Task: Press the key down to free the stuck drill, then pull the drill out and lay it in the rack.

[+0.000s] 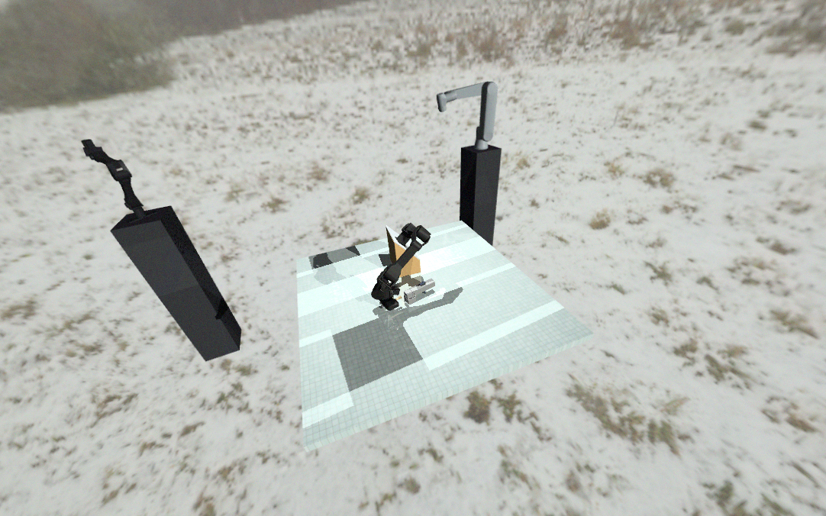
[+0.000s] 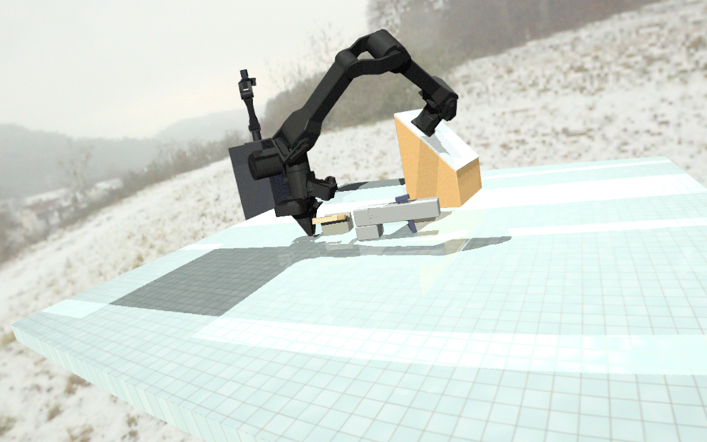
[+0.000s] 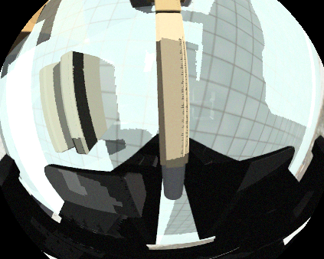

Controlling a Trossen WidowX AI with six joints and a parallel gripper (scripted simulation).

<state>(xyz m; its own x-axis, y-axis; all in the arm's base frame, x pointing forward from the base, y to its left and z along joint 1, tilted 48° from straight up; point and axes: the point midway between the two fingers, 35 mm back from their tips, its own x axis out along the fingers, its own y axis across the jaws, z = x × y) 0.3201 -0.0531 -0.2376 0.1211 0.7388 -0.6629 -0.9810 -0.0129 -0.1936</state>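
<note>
Now: the drill 10 mm behind my gripper tip, 40 mm to the left of it and 30 mm above it. From my gripper tip the other things lie so: beige rack 80 mm behind, 30 mm to the left; then grey housing block 30 mm behind, 200 mm to the left, 30 mm above; then blue key 40 mm behind, 230 mm to the left, 30 mm above.
</note>
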